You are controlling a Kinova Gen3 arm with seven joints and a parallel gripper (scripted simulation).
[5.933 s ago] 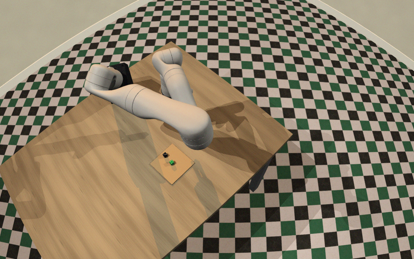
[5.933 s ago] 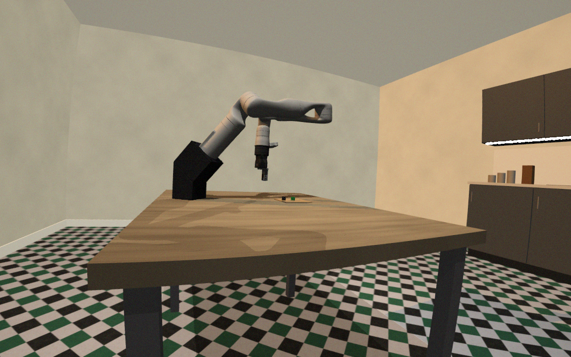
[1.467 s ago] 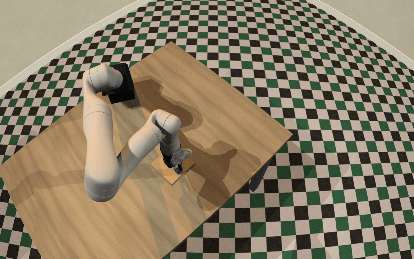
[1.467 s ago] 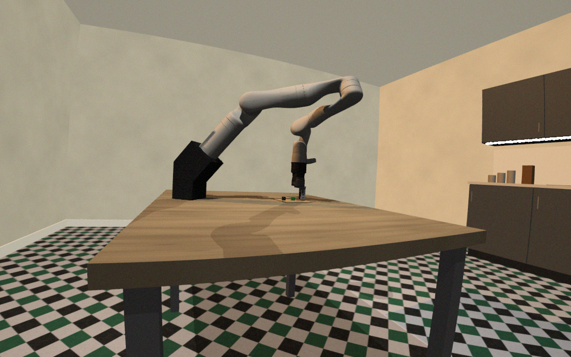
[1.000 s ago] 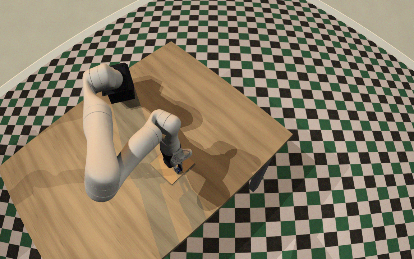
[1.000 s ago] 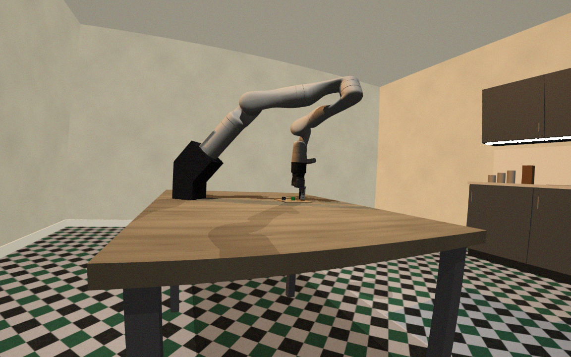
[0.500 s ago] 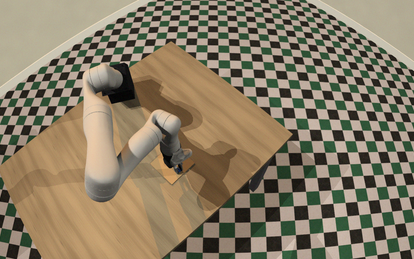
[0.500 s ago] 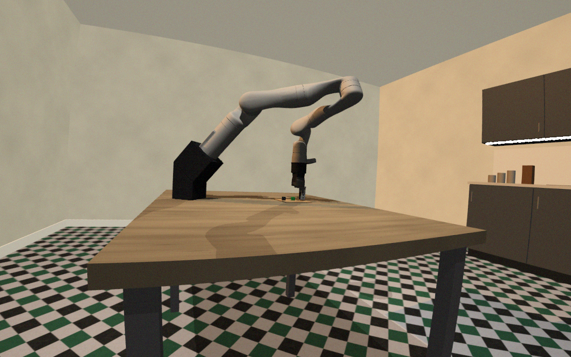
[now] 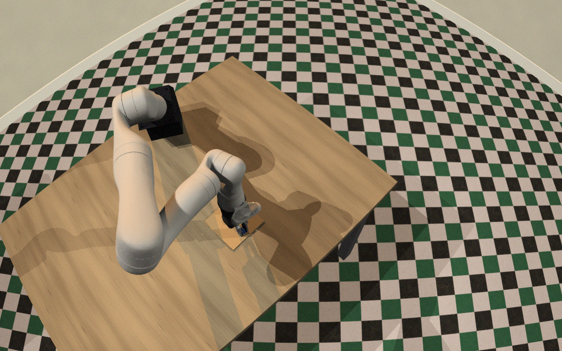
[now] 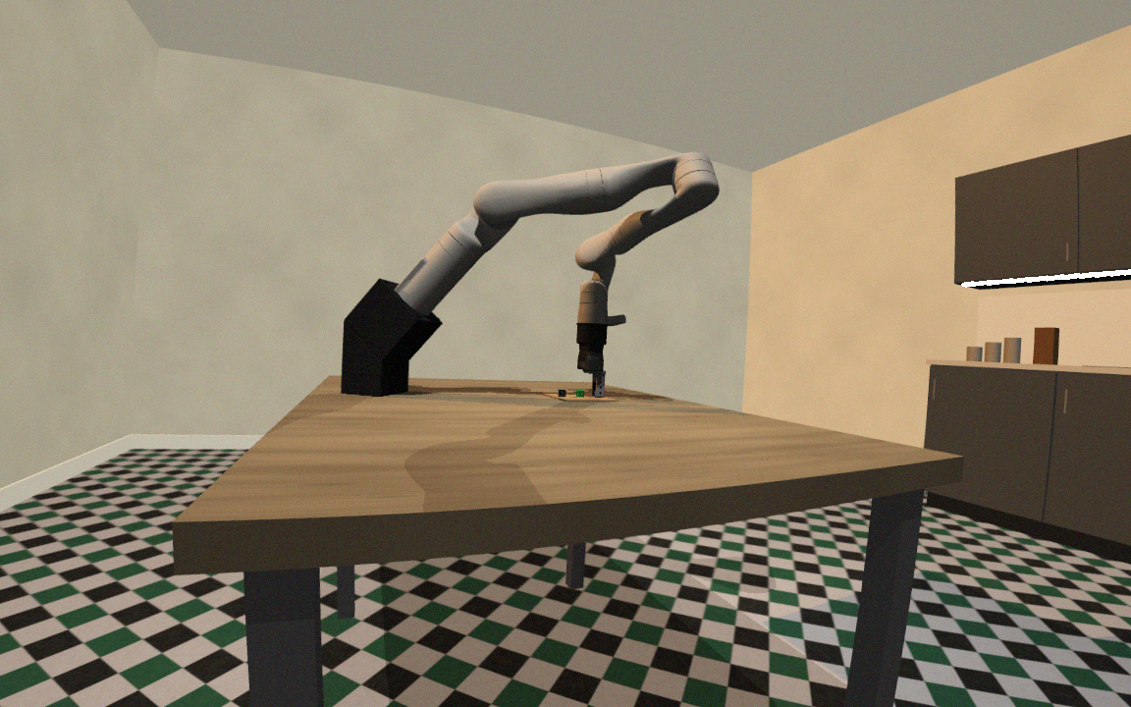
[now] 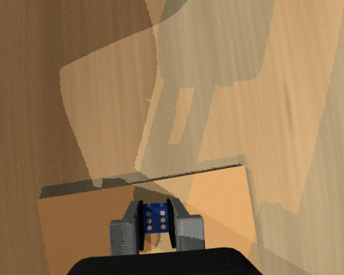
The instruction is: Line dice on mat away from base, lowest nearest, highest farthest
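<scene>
The blue die lies 1 cm below my hand. The rest, counted from my hand: green die (5 cm behind, 1 cm below); black die (10 cm behind, 1 cm below); orange mat (5 cm behind, 2 cm below).
</scene>
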